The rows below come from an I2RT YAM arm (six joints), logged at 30 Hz.
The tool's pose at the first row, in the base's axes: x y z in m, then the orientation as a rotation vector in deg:
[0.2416, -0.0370, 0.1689, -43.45, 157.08, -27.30]
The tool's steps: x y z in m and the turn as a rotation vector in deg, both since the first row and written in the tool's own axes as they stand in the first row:
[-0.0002, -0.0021, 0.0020, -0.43, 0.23, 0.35]
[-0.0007, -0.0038, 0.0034, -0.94, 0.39, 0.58]
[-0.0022, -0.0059, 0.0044, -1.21, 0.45, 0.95]
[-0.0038, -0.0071, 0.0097, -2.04, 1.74, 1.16]
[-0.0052, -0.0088, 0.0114, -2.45, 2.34, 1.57]
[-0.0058, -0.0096, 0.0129, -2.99, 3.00, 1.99]
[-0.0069, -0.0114, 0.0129, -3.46, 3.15, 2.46]
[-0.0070, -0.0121, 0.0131, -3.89, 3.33, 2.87]
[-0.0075, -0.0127, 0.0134, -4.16, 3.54, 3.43]
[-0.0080, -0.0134, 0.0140, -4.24, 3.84, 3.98]
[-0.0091, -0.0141, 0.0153, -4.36, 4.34, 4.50]
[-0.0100, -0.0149, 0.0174, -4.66, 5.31, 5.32]
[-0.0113, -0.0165, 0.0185, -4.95, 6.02, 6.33]
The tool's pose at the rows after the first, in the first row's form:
[0.2434, -0.0391, 0.1679, -43.05, 157.57, -26.77]
[0.2450, -0.0405, 0.1673, -42.85, 158.00, -26.12]
[0.2475, -0.0417, 0.1674, -42.39, 158.26, -25.71]
[0.2511, -0.0431, 0.1633, -42.23, 159.86, -25.19]
[0.2536, -0.0441, 0.1626, -41.71, 160.69, -24.84]
[0.2550, -0.0448, 0.1616, -41.21, 161.63, -24.34]
[0.2567, -0.0457, 0.1625, -40.63, 162.07, -23.68]
[0.2571, -0.0462, 0.1626, -40.13, 162.51, -23.09]
[0.2579, -0.0465, 0.1626, -39.38, 162.93, -22.70]
[0.2589, -0.0470, 0.1624, -38.58, 163.36, -22.62]
[0.2605, -0.0473, 0.1616, -37.82, 163.98, -22.58]
[0.2623, -0.0479, 0.1602, -36.63, 165.17, -22.46]
[0.2645, -0.0488, 0.1600, -35.16, 166.14, -22.18]

